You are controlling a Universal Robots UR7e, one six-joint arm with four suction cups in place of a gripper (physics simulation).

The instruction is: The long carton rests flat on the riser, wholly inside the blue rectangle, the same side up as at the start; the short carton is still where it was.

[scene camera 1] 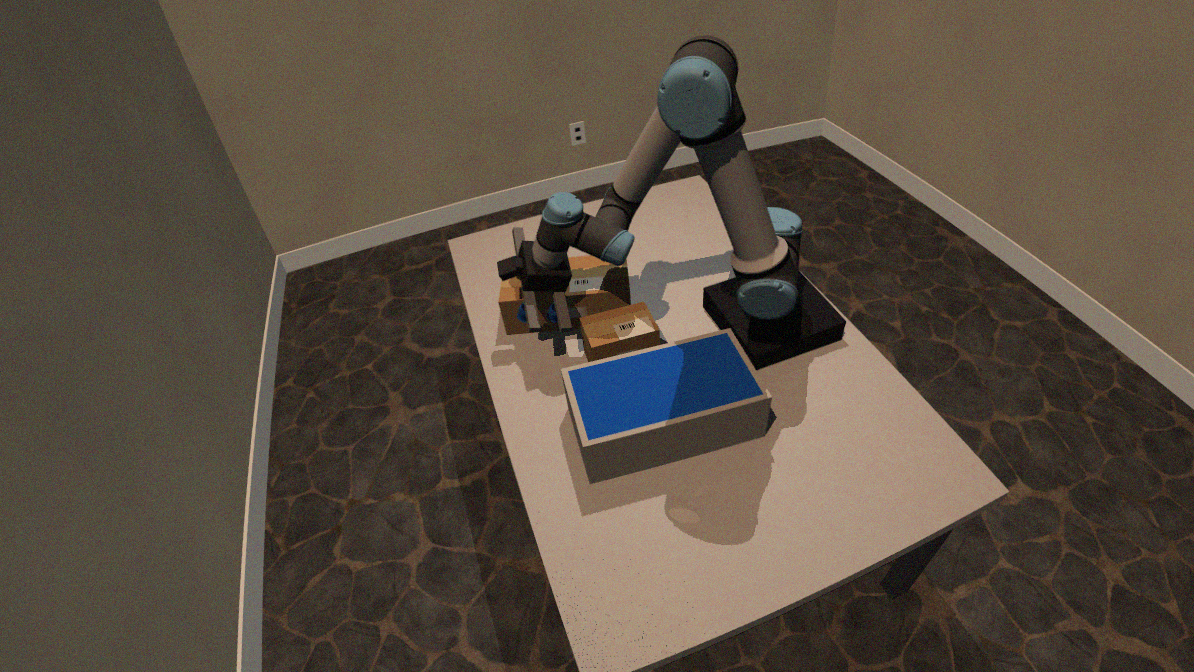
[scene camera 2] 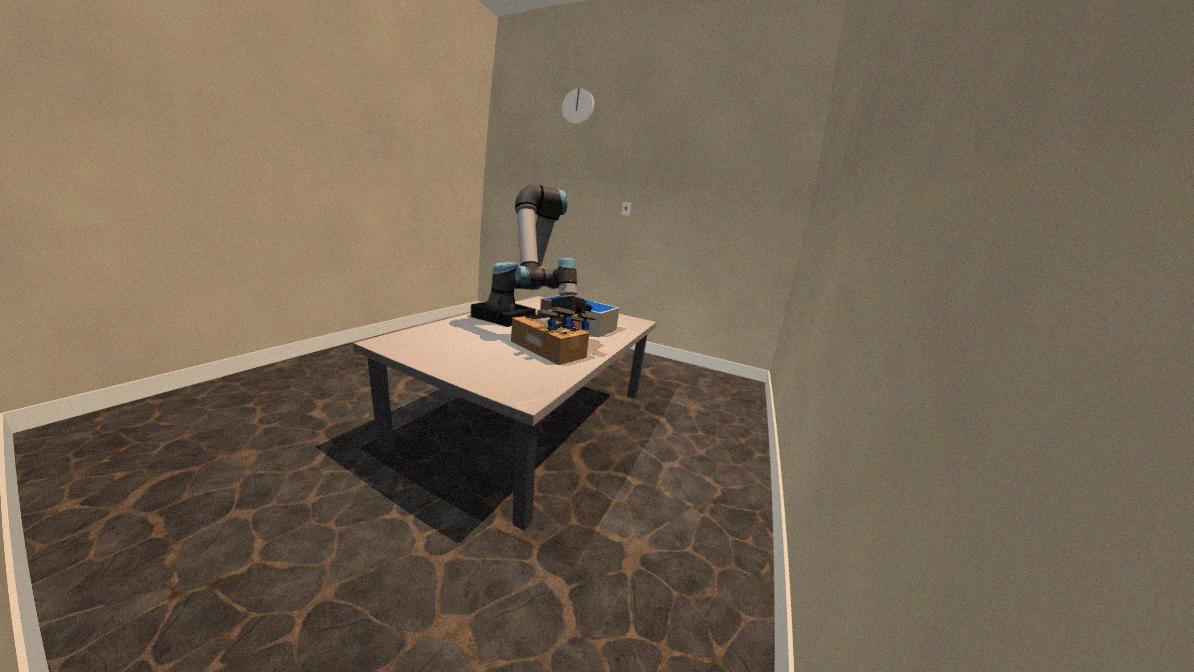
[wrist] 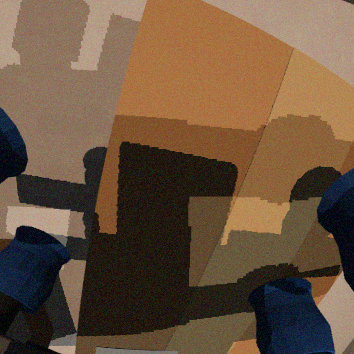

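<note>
The long carton lies flat on the table behind the riser. My suction gripper is down on its top. In the wrist view the two right cups sit over the carton, and the two left cups hang past its edge over the table. The short carton, with a white label, lies between the long carton and the riser. The riser's top is the blue rectangle, and nothing rests on it.
The arm's black base stands at the back right of the table, close to the riser's far corner. The arm's elbow reaches high above the cartons. The table's left edge is near the long carton's end.
</note>
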